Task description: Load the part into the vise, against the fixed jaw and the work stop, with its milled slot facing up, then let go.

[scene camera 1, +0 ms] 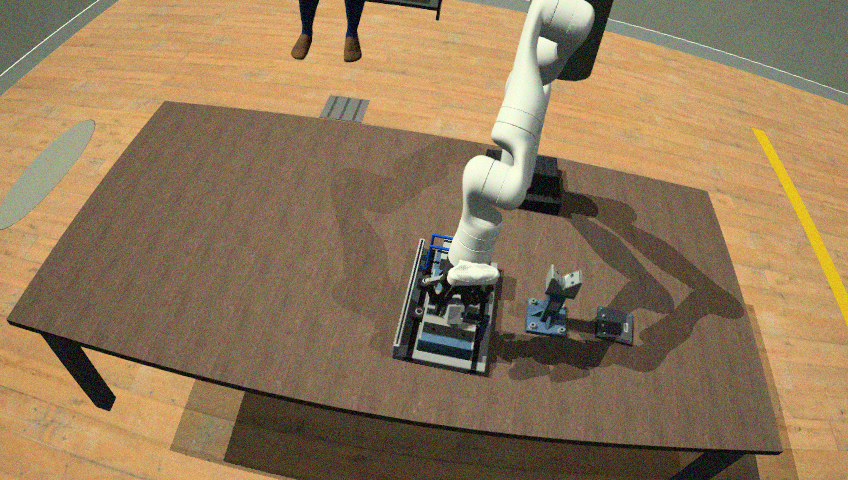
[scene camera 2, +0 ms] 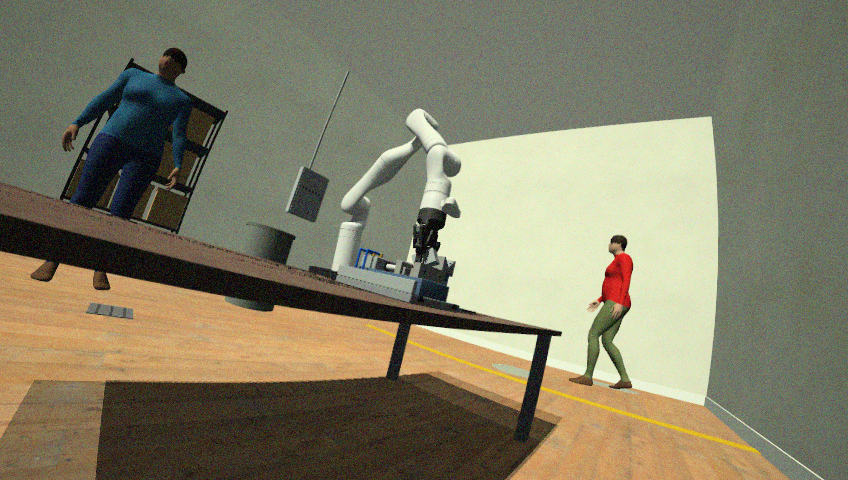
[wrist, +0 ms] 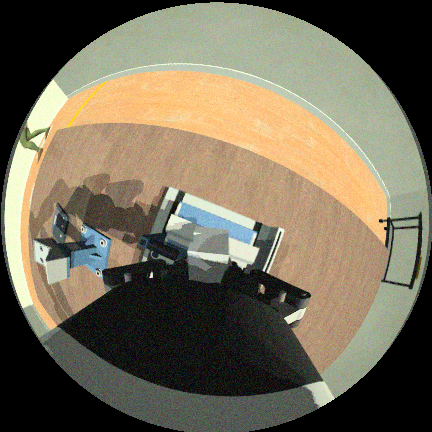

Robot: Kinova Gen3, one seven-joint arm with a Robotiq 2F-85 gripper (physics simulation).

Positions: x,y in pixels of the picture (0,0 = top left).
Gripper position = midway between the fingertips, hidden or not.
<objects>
My gripper (scene camera 1: 447,315) holds a grey part (wrist: 207,256), clear of everything else.
</objects>
